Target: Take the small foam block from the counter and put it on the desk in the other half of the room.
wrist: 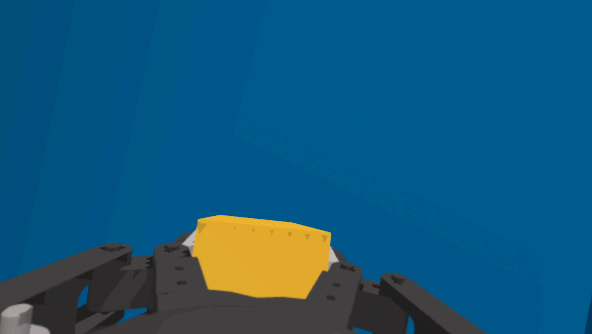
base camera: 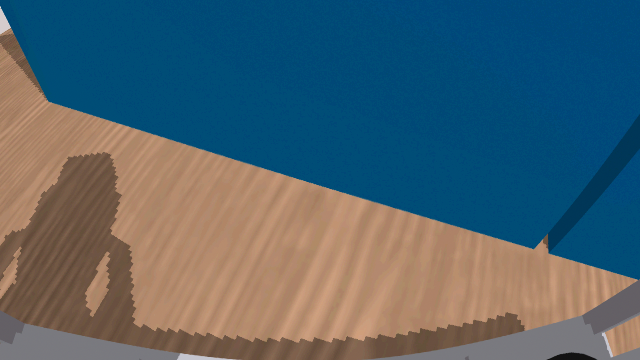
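Frame: origin at the arm's base, x left, y back, z up, level; metres.
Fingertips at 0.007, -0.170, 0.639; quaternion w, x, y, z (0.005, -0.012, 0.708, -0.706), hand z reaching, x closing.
Note:
A point is followed by its place in that frame, as x, y, z.
The foam block [wrist: 261, 260] @[0.006, -0.109, 0.657] is yellow and sits between the two fingers in the wrist view, at the bottom middle. My gripper [wrist: 262, 249] @[0.007, -0.170, 0.640] is shut on it, with a pale fingertip pad touching each side. The lower part of the block is hidden behind the dark gripper body. The gripper and the block do not show in the base camera view. The counter and the desk do not show in either view.
A tall blue panel or partition [base camera: 320, 90] @[-0.019, -0.386, -0.261] [wrist: 375, 100] @[-0.092, -0.357, 0.762] stands close in front of the base and fills the wrist view's background. A second blue panel [base camera: 600, 240] @[-0.362, -0.245, -0.342] stands at the right past a narrow gap. The wooden floor [base camera: 300, 260] @[0.001, -0.288, -0.397] carries the robot's shadow at the left.

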